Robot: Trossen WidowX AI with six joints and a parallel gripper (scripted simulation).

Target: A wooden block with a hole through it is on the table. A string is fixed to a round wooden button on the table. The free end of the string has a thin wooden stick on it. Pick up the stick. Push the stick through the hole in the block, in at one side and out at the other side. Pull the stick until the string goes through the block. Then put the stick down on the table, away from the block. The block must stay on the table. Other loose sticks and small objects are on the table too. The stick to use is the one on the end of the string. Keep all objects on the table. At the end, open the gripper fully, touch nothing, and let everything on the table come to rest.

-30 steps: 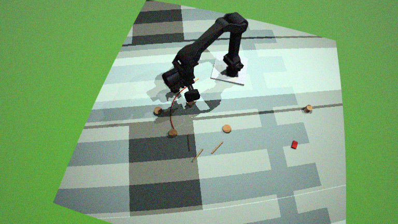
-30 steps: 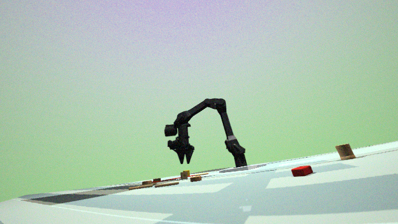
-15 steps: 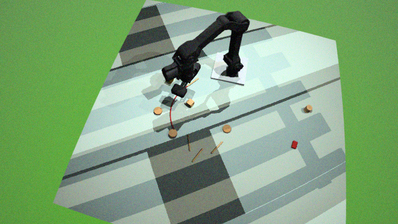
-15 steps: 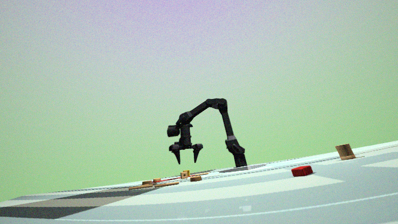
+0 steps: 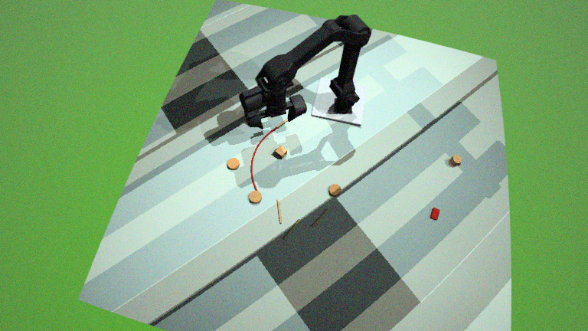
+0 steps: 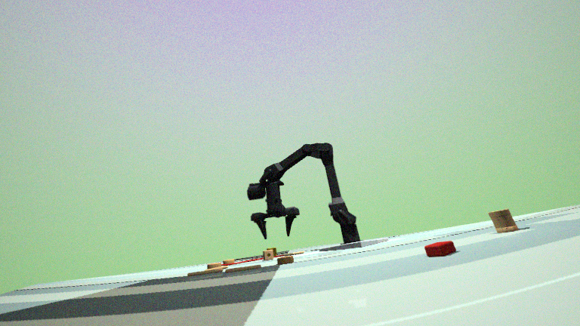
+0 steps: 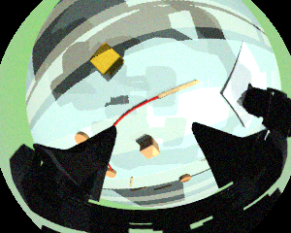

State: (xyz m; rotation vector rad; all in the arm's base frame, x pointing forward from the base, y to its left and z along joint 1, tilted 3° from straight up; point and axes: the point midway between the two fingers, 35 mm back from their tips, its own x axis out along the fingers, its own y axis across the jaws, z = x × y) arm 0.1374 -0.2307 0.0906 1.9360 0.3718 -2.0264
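Right now the thin wooden stick is 60 mm below my gripper tip, 40 mm behind it and 20 mm to the left of it. Also, from my gripper tip: yellow cube (90 mm to the right, 50 mm below, 50 mm behind); round wooden button (230 mm ahead, 60 mm below, 40 mm to the right); wooden block (80 mm ahead, 50 mm below, 30 mm to the left).
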